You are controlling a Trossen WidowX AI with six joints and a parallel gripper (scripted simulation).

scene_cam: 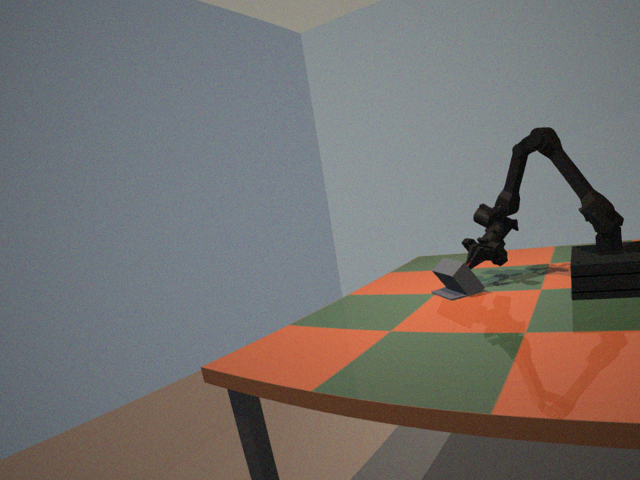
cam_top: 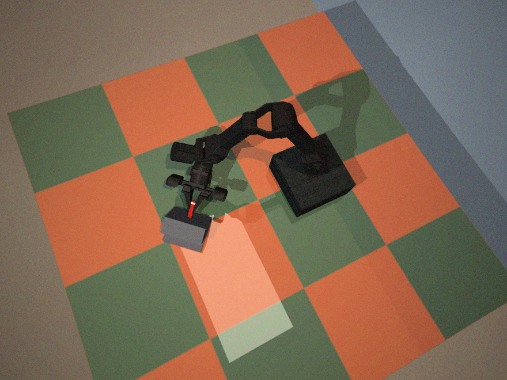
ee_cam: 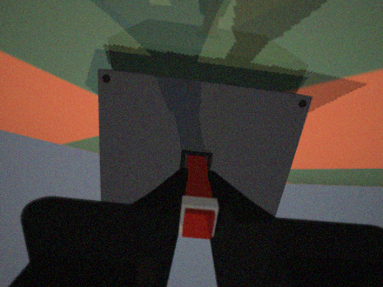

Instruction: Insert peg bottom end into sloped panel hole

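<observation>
Right now my gripper tip is 1 cm past the red square peg, 1 cm to the left of it and 1 cm below it. From my gripper tip the other things lie so: grey sloped panel 2 cm ahead, 3 cm to the left, 2 cm below.
</observation>
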